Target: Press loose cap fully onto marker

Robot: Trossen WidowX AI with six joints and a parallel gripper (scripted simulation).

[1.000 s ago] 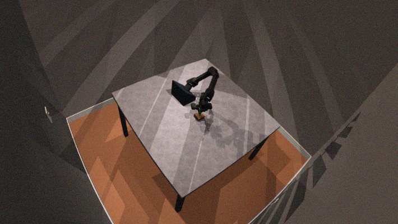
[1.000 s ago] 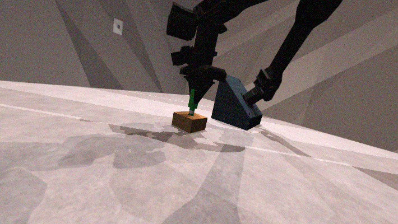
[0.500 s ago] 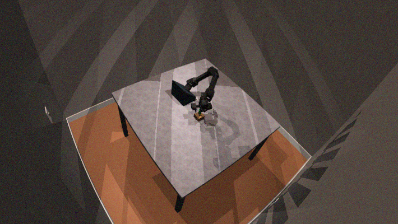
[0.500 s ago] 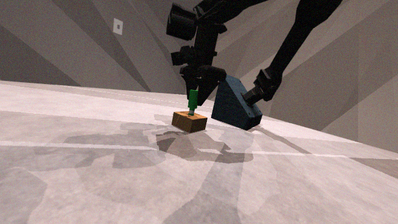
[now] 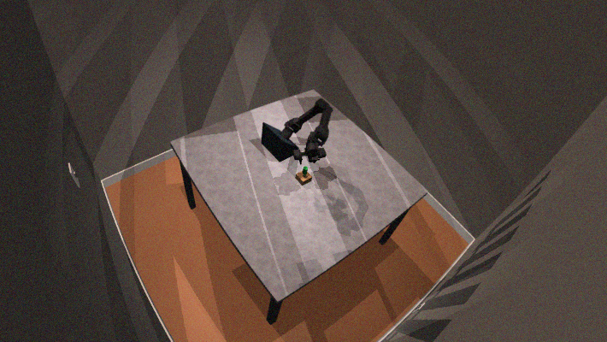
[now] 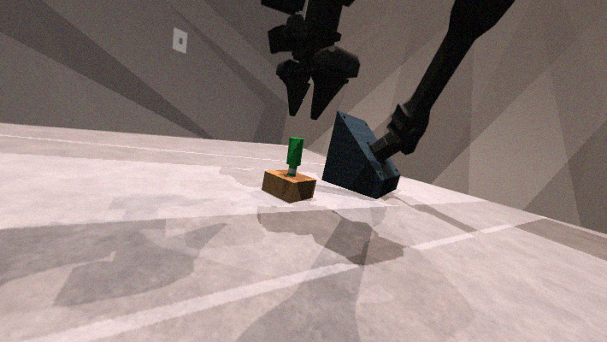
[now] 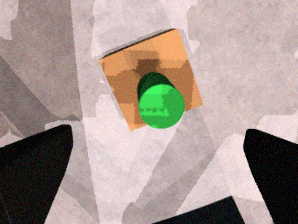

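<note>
The green cap lies 6 cm below my gripper tip. From my gripper tip the other things lie so: orange-brown holder block: 13 cm below.
</note>
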